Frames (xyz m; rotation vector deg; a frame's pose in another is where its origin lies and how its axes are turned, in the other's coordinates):
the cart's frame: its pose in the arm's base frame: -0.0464 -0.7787 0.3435 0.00 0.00 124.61
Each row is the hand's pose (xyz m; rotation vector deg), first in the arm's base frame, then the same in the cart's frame.
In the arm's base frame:
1: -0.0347 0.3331 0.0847 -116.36 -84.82 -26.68
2: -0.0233 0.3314 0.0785 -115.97 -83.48 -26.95
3: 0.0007 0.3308 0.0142 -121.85 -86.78 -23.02
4: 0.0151 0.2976 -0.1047 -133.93 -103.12 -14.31
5: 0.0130 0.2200 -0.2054 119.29 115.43 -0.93
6: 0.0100 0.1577 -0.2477 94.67 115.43 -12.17
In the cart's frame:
1: 0.9084 -0.6411 -0.2588 150.09 -73.90 59.83
2: 0.9005 -0.6495 -0.2650 149.31 -74.63 61.46
3: 0.8864 -0.6689 -0.3293 152.30 -77.09 51.25
4: 0.8509 -0.6619 -0.4482 159.00 -73.17 20.99
5: 0.7882 -0.6161 -0.5489 164.30 -54.17 -19.26
6: 0.7387 -0.5783 -0.5912 164.26 -33.90 -46.58

